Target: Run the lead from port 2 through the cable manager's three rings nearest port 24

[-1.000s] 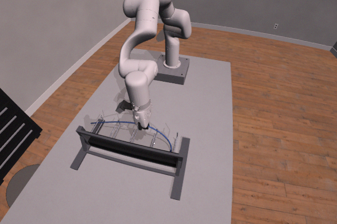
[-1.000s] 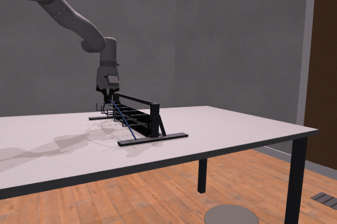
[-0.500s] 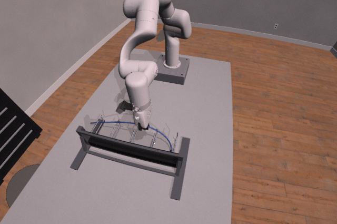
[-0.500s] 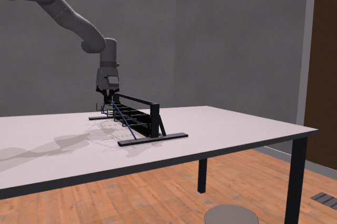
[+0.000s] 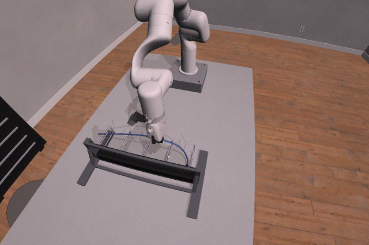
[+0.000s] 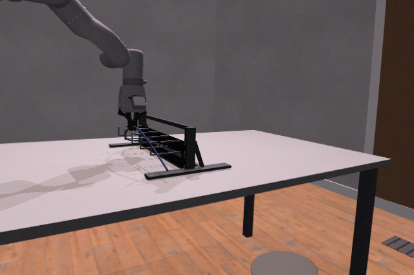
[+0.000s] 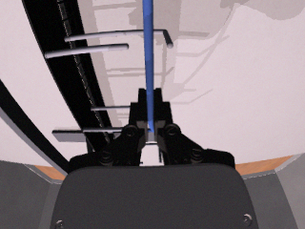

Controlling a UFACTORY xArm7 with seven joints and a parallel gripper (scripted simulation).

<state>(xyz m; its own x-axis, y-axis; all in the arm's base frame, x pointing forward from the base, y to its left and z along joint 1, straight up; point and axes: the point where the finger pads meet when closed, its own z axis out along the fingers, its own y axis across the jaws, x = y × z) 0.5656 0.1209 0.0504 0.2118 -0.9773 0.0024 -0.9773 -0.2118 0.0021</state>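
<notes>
The rack is 110 mm ahead of my hand, 30 mm to the right of it and 50 mm below it.
</notes>
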